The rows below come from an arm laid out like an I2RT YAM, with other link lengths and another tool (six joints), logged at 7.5 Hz.
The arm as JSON. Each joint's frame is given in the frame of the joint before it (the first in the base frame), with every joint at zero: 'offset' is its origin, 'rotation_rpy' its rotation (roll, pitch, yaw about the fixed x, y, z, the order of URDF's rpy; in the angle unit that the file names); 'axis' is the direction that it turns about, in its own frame. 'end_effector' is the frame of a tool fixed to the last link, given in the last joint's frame.
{
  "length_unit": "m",
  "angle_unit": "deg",
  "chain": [
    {
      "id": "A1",
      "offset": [
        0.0,
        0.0,
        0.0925
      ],
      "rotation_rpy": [
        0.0,
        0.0,
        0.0
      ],
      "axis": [
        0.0,
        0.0,
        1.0
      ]
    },
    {
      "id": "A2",
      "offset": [
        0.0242,
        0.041,
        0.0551
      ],
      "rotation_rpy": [
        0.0,
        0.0,
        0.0
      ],
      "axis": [
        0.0,
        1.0,
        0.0
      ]
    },
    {
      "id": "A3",
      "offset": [
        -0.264,
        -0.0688,
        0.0
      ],
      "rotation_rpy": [
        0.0,
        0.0,
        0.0
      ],
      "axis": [
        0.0,
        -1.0,
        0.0
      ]
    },
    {
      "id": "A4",
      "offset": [
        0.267,
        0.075,
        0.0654
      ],
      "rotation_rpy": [
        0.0,
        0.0,
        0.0
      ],
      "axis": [
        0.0,
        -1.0,
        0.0
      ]
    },
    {
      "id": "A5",
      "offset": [
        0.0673,
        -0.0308,
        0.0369
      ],
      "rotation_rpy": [
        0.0,
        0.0,
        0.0
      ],
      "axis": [
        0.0,
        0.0,
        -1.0
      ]
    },
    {
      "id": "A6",
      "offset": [
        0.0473,
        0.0,
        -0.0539
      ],
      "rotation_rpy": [
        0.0,
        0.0,
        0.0
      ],
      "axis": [
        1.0,
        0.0,
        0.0
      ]
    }
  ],
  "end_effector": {
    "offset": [
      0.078,
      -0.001,
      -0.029
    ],
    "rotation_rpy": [
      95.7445,
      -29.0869,
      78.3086
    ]
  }
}
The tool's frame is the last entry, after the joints.
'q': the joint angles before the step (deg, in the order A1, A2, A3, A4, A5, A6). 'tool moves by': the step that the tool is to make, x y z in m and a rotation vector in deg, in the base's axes. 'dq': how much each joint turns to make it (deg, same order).
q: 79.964, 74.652, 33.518, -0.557, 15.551, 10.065
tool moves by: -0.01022, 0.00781, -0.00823, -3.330, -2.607, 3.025
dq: 3.103, 4.000, 1.813, -0.066, 2.142, -2.295
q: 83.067, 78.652, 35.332, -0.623, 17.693, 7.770
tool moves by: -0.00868, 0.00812, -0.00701, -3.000, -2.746, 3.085
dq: 2.602, 3.825, 1.968, -0.023, 1.793, -2.623
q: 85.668, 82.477, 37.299, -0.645, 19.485, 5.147
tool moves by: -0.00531, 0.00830, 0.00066, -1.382, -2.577, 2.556
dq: 1.728, 2.121, 1.901, -0.108, 1.335, -2.600
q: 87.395, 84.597, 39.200, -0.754, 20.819, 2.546
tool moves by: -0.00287, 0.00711, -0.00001, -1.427, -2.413, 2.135
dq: 1.136, 1.988, 1.726, -0.132, 1.092, -2.601
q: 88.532, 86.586, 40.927, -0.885, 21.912, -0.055
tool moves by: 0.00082, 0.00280, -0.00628, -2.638, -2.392, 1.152
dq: 0.525, 2.580, 1.269, -0.394, 1.376, -2.294
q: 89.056, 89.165, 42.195, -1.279, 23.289, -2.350
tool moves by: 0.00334, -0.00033, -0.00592, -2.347, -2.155, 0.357
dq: 0.066, 1.880, 0.633, -0.327, 1.465, -1.814
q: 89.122, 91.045, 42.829, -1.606, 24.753, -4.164
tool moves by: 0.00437, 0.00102, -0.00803, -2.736, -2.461, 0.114
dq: 0.022, 2.775, 1.049, -0.177, 1.880, -1.835
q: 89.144, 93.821, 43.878, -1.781, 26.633, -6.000
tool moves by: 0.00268, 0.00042, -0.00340, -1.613, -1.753, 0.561
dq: 0.022, 1.310, 0.480, 0.021, 1.072, -1.704
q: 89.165, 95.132, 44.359, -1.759, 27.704, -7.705
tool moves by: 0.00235, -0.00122, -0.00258, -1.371, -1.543, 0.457
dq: 0.022, 0.766, 0.066, 0.044, 0.983, -1.464
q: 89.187, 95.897, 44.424, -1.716, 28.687, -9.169
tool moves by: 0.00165, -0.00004, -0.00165, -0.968, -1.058, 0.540
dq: -0.022, 0.613, 0.154, 0.109, 0.524, -1.247
